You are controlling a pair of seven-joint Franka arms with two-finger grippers.
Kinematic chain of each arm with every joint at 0, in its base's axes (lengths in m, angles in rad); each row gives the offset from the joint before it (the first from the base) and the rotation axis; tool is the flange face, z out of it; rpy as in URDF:
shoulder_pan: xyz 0 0 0.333 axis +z
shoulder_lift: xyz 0 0 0 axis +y
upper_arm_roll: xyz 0 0 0.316 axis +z
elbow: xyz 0.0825 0 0 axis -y
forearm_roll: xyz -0.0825 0 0.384 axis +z
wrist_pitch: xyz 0 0 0 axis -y
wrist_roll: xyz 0.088 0 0 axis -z
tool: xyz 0 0 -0.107 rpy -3.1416 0 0
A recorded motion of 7 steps. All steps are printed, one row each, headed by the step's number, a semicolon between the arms.
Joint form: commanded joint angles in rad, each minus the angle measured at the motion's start. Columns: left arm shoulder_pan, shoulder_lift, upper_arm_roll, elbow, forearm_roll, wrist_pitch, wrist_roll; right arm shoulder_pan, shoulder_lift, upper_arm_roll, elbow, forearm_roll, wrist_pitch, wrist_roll.
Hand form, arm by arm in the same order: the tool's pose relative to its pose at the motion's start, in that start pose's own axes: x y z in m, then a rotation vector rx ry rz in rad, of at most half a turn. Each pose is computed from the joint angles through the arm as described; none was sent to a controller.
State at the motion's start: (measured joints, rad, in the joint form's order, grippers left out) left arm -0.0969 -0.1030 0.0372 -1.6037 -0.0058 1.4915 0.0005; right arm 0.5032 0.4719 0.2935 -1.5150 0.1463 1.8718 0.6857
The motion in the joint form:
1: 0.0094 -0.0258 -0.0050 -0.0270 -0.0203 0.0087 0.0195; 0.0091 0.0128 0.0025 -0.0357 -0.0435 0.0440 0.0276
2: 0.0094 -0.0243 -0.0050 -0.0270 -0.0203 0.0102 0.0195; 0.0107 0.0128 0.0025 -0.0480 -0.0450 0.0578 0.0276
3: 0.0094 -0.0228 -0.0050 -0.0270 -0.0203 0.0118 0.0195; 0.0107 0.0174 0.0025 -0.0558 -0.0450 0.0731 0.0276
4: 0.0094 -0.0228 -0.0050 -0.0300 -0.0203 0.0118 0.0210; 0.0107 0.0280 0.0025 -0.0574 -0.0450 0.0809 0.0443
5: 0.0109 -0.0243 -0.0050 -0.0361 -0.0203 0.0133 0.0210; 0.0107 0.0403 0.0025 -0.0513 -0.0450 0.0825 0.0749
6: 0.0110 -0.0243 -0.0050 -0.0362 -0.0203 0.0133 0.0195; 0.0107 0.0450 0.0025 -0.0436 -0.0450 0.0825 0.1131
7: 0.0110 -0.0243 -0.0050 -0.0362 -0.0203 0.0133 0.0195; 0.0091 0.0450 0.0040 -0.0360 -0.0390 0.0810 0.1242
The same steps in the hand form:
1: -0.0074 0.0000 -0.0014 -0.0205 0.0078 0.0167; 0.0009 0.0001 0.0227 -0.0343 0.0209 0.0097
2: -0.0068 0.0000 -0.0007 -0.0205 0.0078 0.0166; 0.0004 0.0004 0.0276 -0.0351 0.0231 0.0087
3: -0.0061 0.0000 -0.0001 -0.0204 0.0079 0.0166; 0.0018 0.0009 0.0328 -0.0324 0.0250 0.0103
4: -0.0061 0.0000 0.0013 -0.0204 0.0049 0.0180; 0.0042 0.0014 0.0394 -0.0329 0.0208 0.0293
5: -0.0064 -0.0008 0.0032 -0.0206 0.0018 0.0165; 0.0071 0.0013 0.0440 -0.0329 0.0162 0.0619
6: -0.0064 -0.0008 0.0033 -0.0206 0.0017 0.0149; 0.0087 0.0004 0.0434 -0.0294 0.0183 0.1003
7: -0.0064 -0.0008 0.0033 -0.0206 0.0017 0.0149; 0.0091 -0.0009 0.0397 -0.0202 0.0185 0.1130

